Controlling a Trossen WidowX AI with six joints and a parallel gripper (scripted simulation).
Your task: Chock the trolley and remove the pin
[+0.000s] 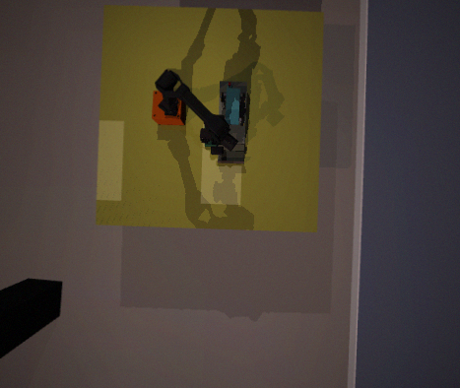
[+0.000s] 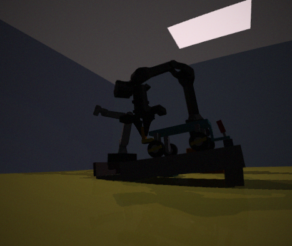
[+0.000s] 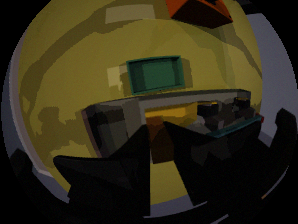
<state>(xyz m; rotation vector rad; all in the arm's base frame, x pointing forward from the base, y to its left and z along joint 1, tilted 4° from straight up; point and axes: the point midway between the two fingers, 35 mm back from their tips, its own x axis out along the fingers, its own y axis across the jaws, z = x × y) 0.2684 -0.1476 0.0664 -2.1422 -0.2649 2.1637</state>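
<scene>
The red-headed stop pin lies 290 mm to the left of my gripper tip, 40 mm ahead of it and 20 mm below it. Round my gripper tip: yellow chock: 20 mm to the left, 10 mm below; then trolley: 170 mm to the left, 60 mm ahead, 40 mm below.
</scene>
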